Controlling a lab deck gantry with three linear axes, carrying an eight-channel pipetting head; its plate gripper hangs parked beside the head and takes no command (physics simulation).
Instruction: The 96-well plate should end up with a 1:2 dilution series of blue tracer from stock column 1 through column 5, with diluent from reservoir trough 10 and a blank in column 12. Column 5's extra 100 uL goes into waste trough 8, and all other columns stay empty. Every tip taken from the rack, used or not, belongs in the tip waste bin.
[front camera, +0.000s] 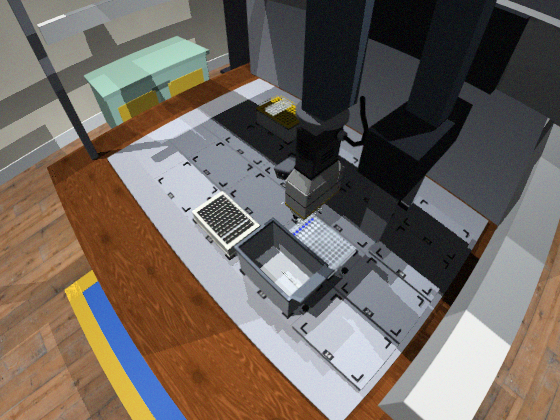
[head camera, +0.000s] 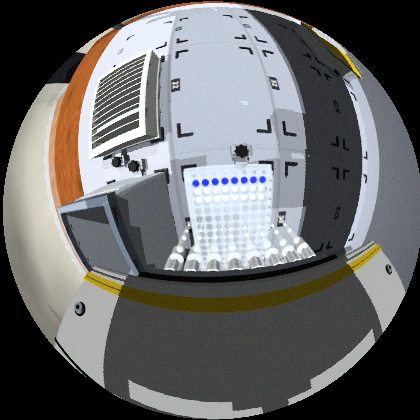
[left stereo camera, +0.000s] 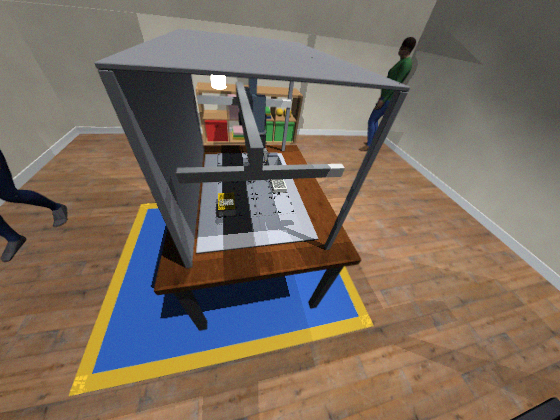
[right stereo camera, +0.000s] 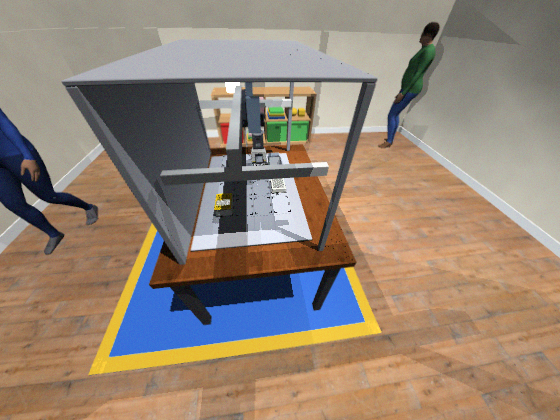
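The 96-well plate (front camera: 325, 242) (head camera: 230, 200) lies below the pipetting head (front camera: 312, 192). Its far column in the head view holds blue liquid (head camera: 229, 181); the two columns beside it look bright white, and the others look pale. The eight channels (head camera: 235, 260) carry pale tips over the plate; whether the tip ends touch the wells is unclear. The trough reservoir (front camera: 229, 245) (head camera: 143, 100) has one lighter trough. The tip waste bin (front camera: 262, 280) (head camera: 150, 225) holds thin pale shapes. The yellow tip rack (front camera: 287, 119) (left stereo camera: 220, 204) (right stereo camera: 217, 202) still bears pale tips. The parked plate gripper's fingers cannot be made out.
The bin stands close beside the plate, and the reservoir is on the bin's other side. Dark knobs (head camera: 241, 151) (head camera: 133, 166) stand near the plate and reservoir. Frame posts (left stereo camera: 366, 170) (right stereo camera: 346, 165) rise from the wooden table (left stereo camera: 260, 265) (right stereo camera: 255, 262).
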